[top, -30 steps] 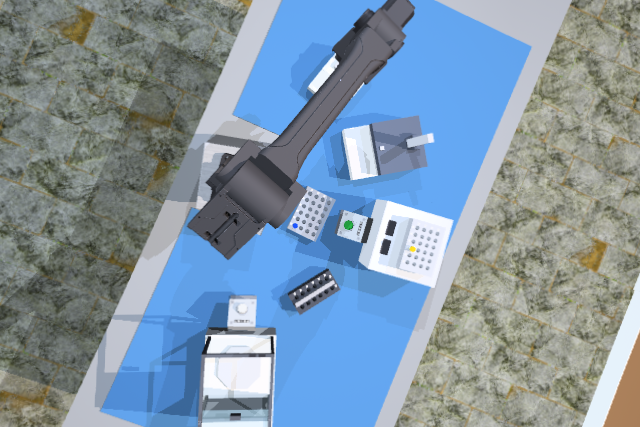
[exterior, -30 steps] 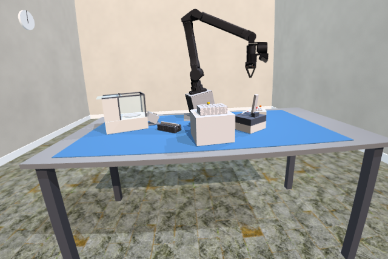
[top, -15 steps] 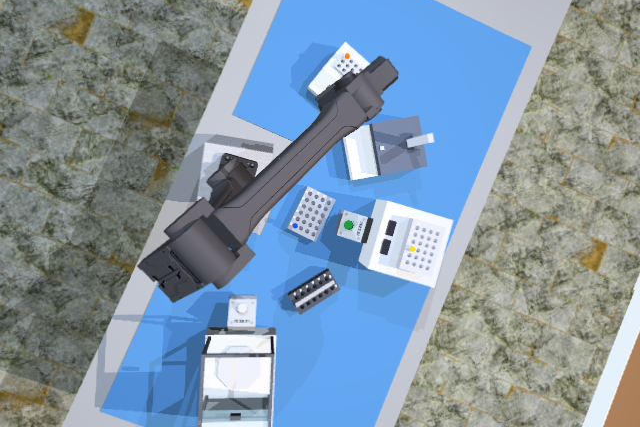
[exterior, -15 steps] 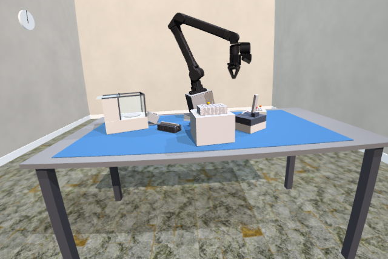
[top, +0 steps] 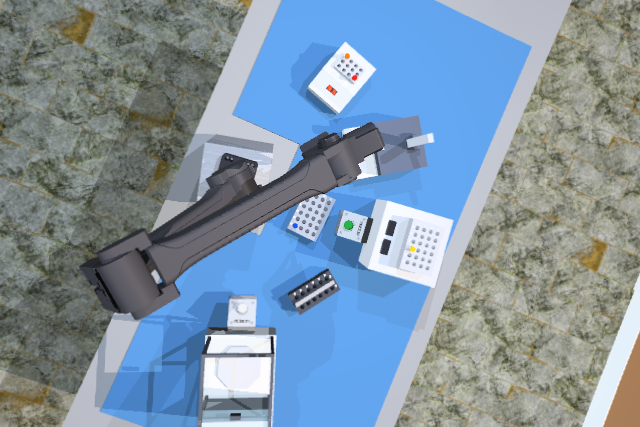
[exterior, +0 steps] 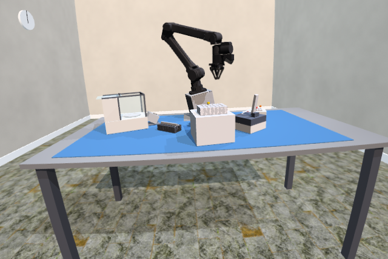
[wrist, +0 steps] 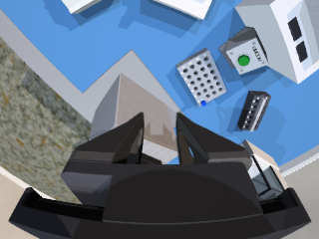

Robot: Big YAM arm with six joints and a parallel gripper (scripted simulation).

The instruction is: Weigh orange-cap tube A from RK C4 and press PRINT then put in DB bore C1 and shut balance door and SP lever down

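Right now my hand is 1 cm past the balance door, 64 cm to the left of it and 7 cm above it. From my hand the other things lie so: tube rack RK (4 cm ahead, 12 cm to the right, 27 cm below); dry block DB (2 cm ahead, 25 cm to the left, 25 cm below); SP lever (24 cm ahead, 13 cm to the left, 14 cm below).
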